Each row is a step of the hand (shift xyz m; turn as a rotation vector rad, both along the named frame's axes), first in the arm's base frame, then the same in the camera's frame.
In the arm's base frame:
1: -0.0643 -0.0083 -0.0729 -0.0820 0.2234 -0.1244
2: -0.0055 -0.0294 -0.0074 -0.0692 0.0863 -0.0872
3: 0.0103 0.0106 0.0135 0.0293 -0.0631 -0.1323
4: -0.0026 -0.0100 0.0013 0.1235 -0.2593 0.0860
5: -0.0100 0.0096 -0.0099 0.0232 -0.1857 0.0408
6: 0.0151 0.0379 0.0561 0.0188 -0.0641 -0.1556
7: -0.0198 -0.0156 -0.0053 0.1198 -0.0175 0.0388
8: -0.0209 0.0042 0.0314 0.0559 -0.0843 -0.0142
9: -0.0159 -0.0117 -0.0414 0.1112 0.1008 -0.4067
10: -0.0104 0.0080 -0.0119 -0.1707 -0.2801 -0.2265
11: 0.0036 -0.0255 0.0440 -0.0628 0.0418 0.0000
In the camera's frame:
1: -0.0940 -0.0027 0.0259 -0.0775 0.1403 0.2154
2: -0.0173 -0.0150 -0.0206 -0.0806 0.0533 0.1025
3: 0.0192 0.0044 0.0033 -0.1117 0.0598 -0.0793
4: -0.0031 -0.0077 -0.0062 0.0565 -0.1120 -0.2723
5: -0.0103 0.0046 0.0128 -0.0091 -0.1088 -0.1574
6: 0.0643 -0.0023 0.0258 -0.1362 0.0661 -0.0758
7: -0.0188 -0.0176 -0.0008 0.0864 0.0427 -0.0829
8: 0.0164 -0.0286 0.0187 -0.0082 -0.0026 -0.1018
9: -0.0451 0.0075 -0.0033 -0.2470 0.3555 -0.0234
10: -0.0126 0.0046 0.0116 -0.3516 -0.1271 -0.1384
11: 0.0303 -0.0366 -0.0185 -0.0192 -0.0165 0.0711

